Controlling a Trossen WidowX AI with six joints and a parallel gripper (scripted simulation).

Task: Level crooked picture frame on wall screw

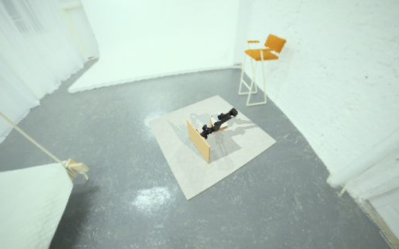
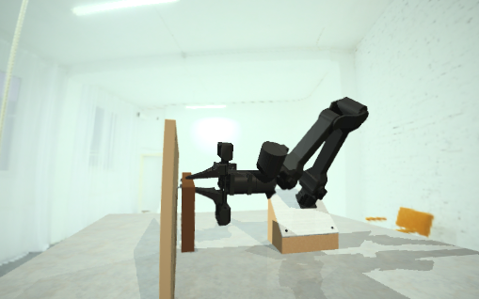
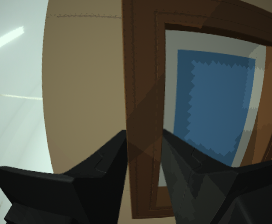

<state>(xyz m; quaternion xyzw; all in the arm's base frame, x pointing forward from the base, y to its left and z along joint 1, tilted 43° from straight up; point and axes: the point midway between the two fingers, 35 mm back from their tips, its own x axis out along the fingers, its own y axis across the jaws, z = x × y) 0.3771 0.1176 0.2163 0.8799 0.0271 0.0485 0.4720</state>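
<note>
Right now the picture frame is 50 mm below my gripper tip and 10 mm to the right of it. Round my gripper tip: wall board (70 mm below, 20 mm ahead, 10 mm to the left).
</note>
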